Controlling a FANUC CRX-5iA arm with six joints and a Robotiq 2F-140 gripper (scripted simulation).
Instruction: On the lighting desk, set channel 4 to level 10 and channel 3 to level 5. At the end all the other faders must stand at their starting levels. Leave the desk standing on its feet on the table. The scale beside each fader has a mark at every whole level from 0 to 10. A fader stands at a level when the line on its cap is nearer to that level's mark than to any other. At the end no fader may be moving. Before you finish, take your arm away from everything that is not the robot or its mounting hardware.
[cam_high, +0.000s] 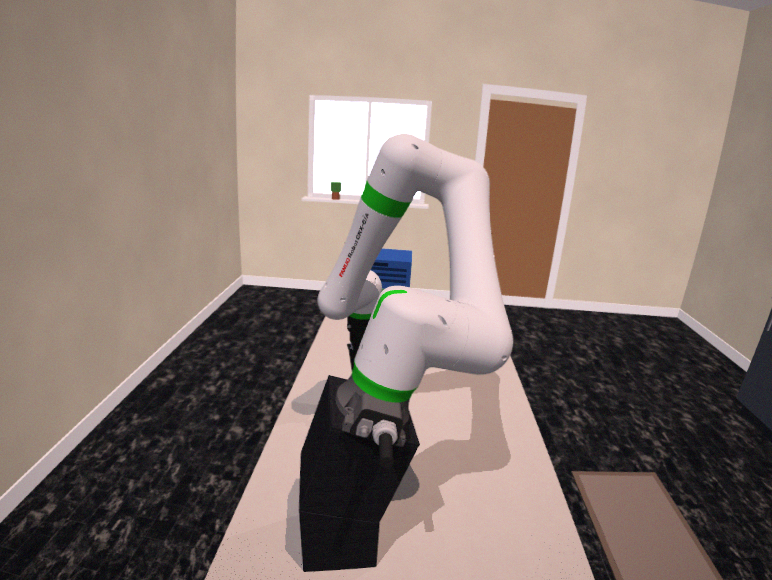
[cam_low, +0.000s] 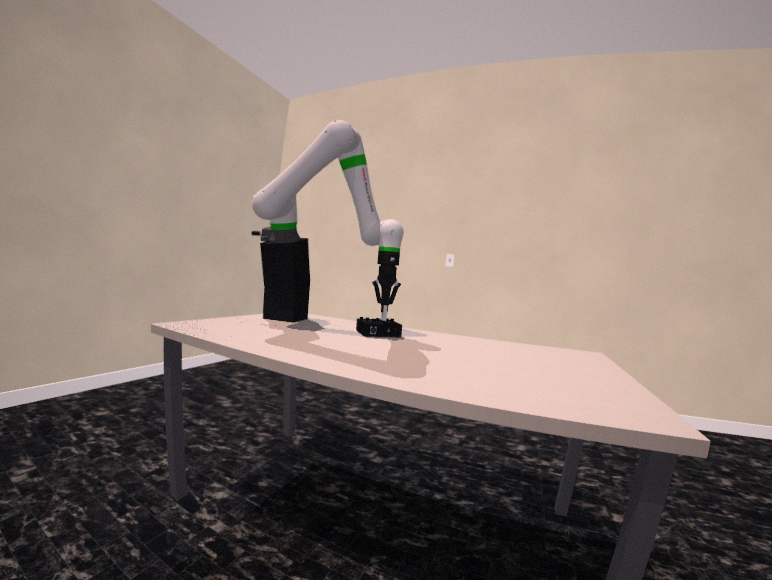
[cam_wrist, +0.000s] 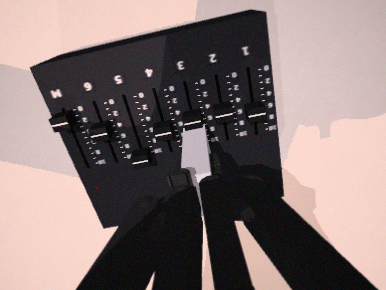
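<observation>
Now: hand 1 cm past the channel 3 fader cap, 1 cm to the right of it and 3 cm above it. Round my hand: channel 5 fader cap 3 cm behind, 3 cm to the right, 3 cm below; channel 4 fader cap 3 cm behind, 3 cm below; channel 2 fader cap 1 cm ahead, 3 cm to the left, 3 cm below.
</observation>
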